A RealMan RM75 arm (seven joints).
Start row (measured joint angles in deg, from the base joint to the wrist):
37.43, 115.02, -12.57, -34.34, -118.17, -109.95, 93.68
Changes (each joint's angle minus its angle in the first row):
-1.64, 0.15, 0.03, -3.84, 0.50, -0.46, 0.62
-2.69, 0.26, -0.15, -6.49, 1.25, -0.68, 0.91
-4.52, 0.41, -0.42, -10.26, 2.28, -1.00, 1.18
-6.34, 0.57, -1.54, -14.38, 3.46, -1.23, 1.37
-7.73, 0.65, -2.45, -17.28, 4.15, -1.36, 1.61
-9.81, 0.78, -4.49, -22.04, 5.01, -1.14, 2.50
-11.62, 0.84, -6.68, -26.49, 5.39, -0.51, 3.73
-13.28, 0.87, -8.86, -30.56, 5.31, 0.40, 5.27
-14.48, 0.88, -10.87, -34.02, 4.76, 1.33, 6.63
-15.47, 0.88, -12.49, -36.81, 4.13, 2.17, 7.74
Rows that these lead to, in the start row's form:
35.79, 115.17, -12.54, -38.18, -117.67, -110.41, 94.30
34.74, 115.28, -12.72, -40.83, -116.92, -110.63, 94.59
32.91, 115.43, -12.99, -44.60, -115.89, -110.95, 94.86
31.09, 115.59, -14.11, -48.72, -114.71, -111.18, 95.05
29.70, 115.67, -15.02, -51.62, -114.02, -111.31, 95.29
27.62, 115.80, -17.06, -56.38, -113.16, -111.09, 96.18
25.81, 115.86, -19.25, -60.83, -112.78, -110.46, 97.41
24.15, 115.89, -21.43, -64.90, -112.86, -109.55, 98.95
22.95, 115.90, -23.44, -68.36, -113.41, -108.62, 100.31
21.96, 115.90, -25.06, -71.15, -114.04, -107.78, 101.42

